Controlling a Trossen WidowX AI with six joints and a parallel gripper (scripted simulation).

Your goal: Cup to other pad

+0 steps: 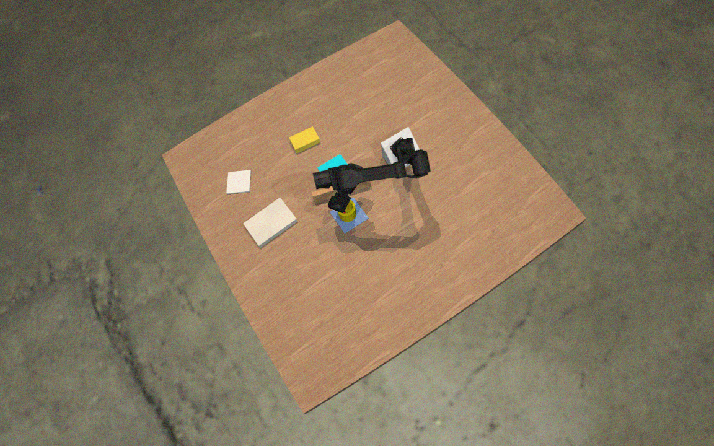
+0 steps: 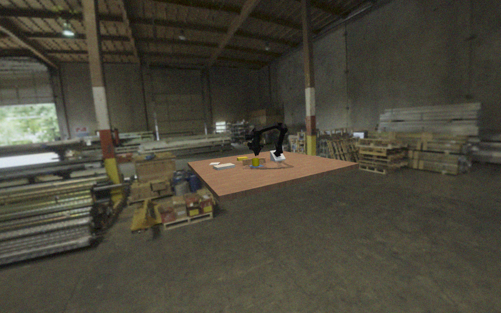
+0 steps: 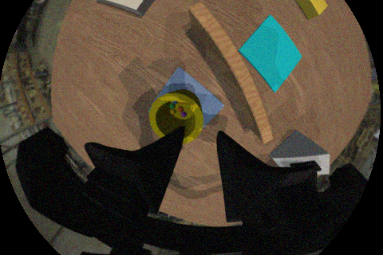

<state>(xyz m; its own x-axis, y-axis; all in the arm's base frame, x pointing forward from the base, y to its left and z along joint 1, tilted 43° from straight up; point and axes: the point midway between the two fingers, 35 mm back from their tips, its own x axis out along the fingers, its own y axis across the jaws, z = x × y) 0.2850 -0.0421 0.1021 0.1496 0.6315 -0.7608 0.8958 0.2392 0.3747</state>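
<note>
My gripper tip is 2 cm short of the cup, 2 cm to the right of it and 6 cm above it. Also, from my gripper tip: cyan pad 6 cm behind, 17 cm to the right, 10 cm below; light blue pad 3 cm ahead, 2 cm to the left, 10 cm below; wooden bar 2 cm behind, 8 cm to the right, 8 cm below.
</note>
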